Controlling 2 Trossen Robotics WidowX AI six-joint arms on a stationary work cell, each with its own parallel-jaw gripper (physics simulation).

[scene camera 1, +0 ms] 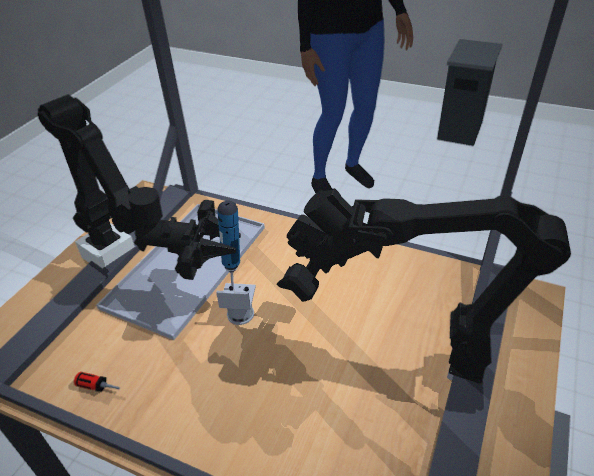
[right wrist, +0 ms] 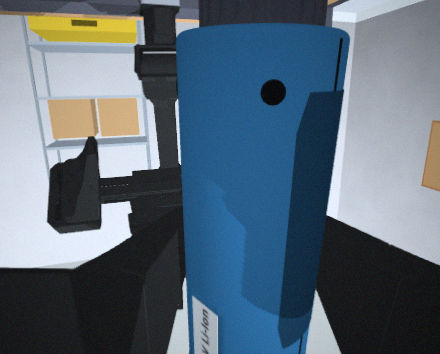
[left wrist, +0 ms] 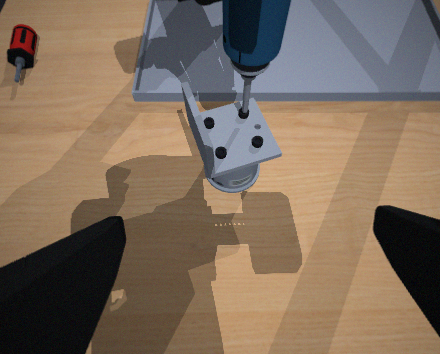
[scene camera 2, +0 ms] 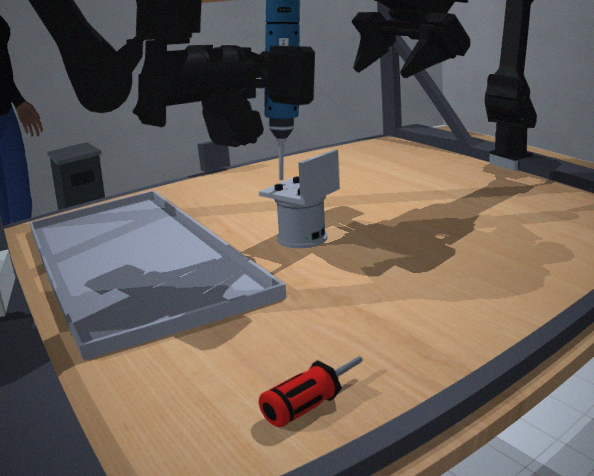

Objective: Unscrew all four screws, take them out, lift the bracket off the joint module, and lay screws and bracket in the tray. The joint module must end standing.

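The joint module stands upright with the grey bracket on top. Black screw heads sit at the bracket's four corners. My right gripper is shut on the blue electric screwdriver, held upright. Its bit is over the tray-side screw farther from the upright flange; scene camera 2 shows a small gap. My left gripper is open and empty, above and beside the module.
The grey tray lies beside the module, with arm shadows across it. A red screwdriver lies on the wooden table near the front edge in scene camera 2. Dark frame rails border the table.
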